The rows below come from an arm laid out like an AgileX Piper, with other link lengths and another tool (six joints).
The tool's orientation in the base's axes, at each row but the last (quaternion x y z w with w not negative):
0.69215, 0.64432, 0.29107, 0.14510
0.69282, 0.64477, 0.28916, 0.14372
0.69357, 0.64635, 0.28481, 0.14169
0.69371, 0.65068, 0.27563, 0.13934
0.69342, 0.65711, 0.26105, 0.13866
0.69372, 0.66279, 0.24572, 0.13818
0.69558, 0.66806, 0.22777, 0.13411
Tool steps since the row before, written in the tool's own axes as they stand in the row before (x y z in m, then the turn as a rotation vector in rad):
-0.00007, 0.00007, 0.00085, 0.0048, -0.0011, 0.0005
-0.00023, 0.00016, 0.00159, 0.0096, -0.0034, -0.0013
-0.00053, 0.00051, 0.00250, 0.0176, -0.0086, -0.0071
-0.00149, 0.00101, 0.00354, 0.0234, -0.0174, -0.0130
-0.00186, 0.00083, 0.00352, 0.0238, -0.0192, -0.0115
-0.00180, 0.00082, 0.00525, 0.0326, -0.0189, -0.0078
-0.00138, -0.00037, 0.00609, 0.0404, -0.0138, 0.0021
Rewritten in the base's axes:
0.00056, 0.00007, -0.00064, -0.0006, 0.0049, 0.0000
0.00106, 0.00003, -0.00122, -0.0035, 0.0096, 0.0012
0.00186, -0.00015, -0.00182, -0.0111, 0.0171, 0.0045
0.00283, -0.00099, -0.00261, -0.0217, 0.0228, 0.0056
0.00261, -0.00138, -0.00279, -0.0224, 0.0236, 0.0035
0.00345, -0.00114, -0.00428, -0.0202, 0.0327, 0.0019
0.00269, -0.00062, -0.00561, -0.0108, 0.0412, -0.0030

